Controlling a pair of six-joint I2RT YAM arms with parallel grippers.
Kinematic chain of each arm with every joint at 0, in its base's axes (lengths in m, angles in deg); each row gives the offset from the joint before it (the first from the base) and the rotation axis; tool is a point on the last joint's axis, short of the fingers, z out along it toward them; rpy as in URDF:
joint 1: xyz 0 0 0.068 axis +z
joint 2: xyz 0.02 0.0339 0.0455 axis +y
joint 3: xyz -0.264 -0.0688 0 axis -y
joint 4: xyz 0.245 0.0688 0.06 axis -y
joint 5: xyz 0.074 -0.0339 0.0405 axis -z
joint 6: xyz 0.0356 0 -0.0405 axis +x
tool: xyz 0 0 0 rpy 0 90 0
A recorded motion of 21 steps. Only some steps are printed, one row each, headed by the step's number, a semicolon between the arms.
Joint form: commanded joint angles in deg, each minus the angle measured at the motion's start. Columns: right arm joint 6, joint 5, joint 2, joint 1, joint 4, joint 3; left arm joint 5, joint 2, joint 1, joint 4, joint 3, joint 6.
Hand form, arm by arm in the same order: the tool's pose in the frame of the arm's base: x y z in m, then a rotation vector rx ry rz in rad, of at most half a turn. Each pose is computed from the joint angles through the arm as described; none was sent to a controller.
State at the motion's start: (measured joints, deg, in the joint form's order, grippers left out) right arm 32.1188 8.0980 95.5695 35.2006 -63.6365 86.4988; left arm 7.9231 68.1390 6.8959 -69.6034 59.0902 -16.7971
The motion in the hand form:
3: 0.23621 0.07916 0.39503 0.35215 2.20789 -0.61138; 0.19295 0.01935 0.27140 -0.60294 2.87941 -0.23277
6: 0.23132 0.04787 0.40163 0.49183 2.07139 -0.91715; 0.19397 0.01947 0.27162 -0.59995 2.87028 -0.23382
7: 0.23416 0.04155 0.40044 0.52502 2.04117 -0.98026; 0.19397 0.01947 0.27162 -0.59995 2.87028 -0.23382
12: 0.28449 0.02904 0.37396 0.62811 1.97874 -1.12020; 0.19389 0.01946 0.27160 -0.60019 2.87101 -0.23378
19: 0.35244 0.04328 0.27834 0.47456 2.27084 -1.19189; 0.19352 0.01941 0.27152 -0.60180 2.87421 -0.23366
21: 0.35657 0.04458 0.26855 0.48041 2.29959 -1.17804; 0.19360 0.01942 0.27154 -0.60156 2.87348 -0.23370
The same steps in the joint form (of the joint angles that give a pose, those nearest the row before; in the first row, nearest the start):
3: -4.02 40.35 -17.16 -10.53 -5.40 2.93; 0.13 -0.33 0.30 0.42 -0.39 -0.48
6: -4.00 53.22 -18.29 -15.91 -8.66 2.80; 0.15 -0.33 0.31 0.96 -0.39 -0.48
7: -4.00 55.71 -17.94 -17.42 -8.44 2.54; 0.15 -0.33 0.31 0.96 -0.39 -0.48
12: -4.28 60.19 -9.79 -22.73 -0.59 2.45; 0.15 -0.33 0.31 0.92 -0.39 -0.48
19: -4.09 52.92 7.83 -23.17 0.96 2.45; 0.15 -0.33 0.31 0.72 -0.39 -0.50
21: -2.97 51.58 9.35 -23.17 0.92 2.43; 0.15 -0.33 0.31 0.77 -0.39 -0.50

